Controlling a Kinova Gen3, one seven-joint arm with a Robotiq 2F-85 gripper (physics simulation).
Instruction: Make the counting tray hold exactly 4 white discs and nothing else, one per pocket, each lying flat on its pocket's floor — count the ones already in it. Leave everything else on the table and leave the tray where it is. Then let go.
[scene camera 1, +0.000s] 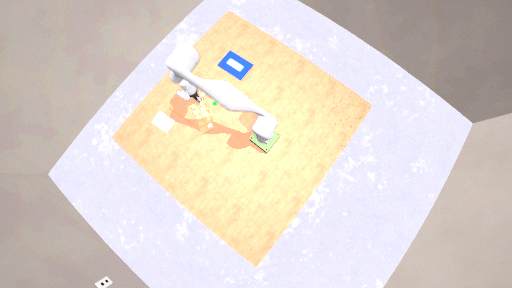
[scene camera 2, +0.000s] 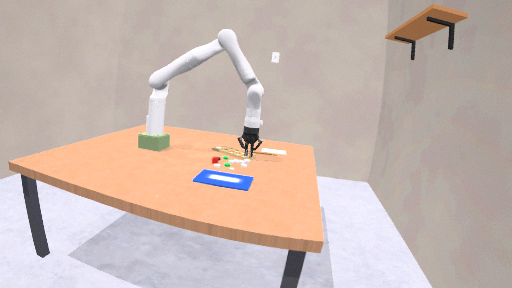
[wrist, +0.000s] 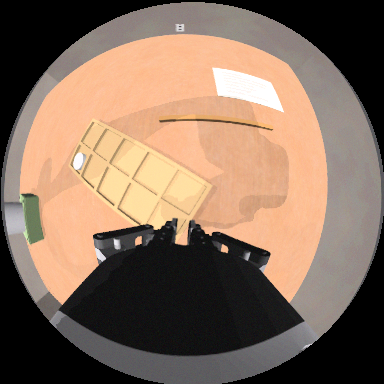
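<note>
The tan counting tray (wrist: 154, 171) (scene camera 1: 200, 111) (scene camera 2: 225, 149) lies flat on the table. One white disc (wrist: 78, 161) (scene camera 1: 210, 126) lies in its far corner pocket; the other pockets I can see are bare. My gripper (wrist: 182, 225) (scene camera 2: 249, 155) (scene camera 1: 197, 99) is down at table height at the tray's near end. Its fingers are closed to a narrow gap, as on a small white disc that the fingers hide. Several loose white discs (scene camera 2: 236, 162) lie beside the tray, and one (scene camera 1: 201, 94) lies just by the gripper.
Two green discs (scene camera 2: 226, 157) (scene camera 2: 227, 164) and a red block (scene camera 2: 215, 159) lie among the loose discs. A blue pad (scene camera 2: 222, 179) (scene camera 1: 235, 64), a white sheet (wrist: 247, 88) (scene camera 2: 274, 151) and a thin stick (wrist: 214, 120) lie nearby. The arm's green base (scene camera 2: 154, 141) stands further off.
</note>
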